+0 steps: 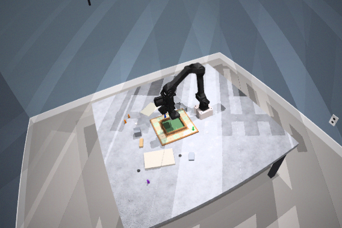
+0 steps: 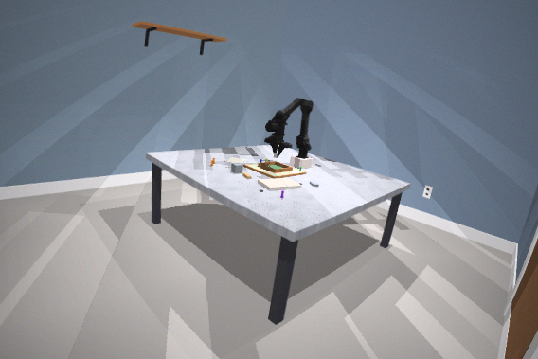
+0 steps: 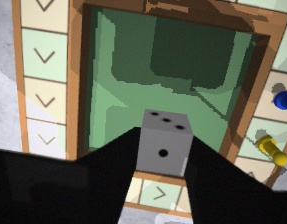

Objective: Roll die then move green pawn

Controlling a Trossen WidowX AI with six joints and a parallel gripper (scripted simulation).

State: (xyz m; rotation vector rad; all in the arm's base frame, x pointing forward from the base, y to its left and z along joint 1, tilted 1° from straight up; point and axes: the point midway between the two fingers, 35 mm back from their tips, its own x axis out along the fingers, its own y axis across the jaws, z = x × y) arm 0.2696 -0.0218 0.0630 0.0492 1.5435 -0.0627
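Now: gripper tip 13 cm to the right of the green pawn, 10 cm past it and 6 cm above it. The rest, counted from my gripper tip: white die: right at my gripper tip; then green tray: 8 cm below; then blue pawn: 11 cm to the right, 6 cm below, 1 cm ahead.
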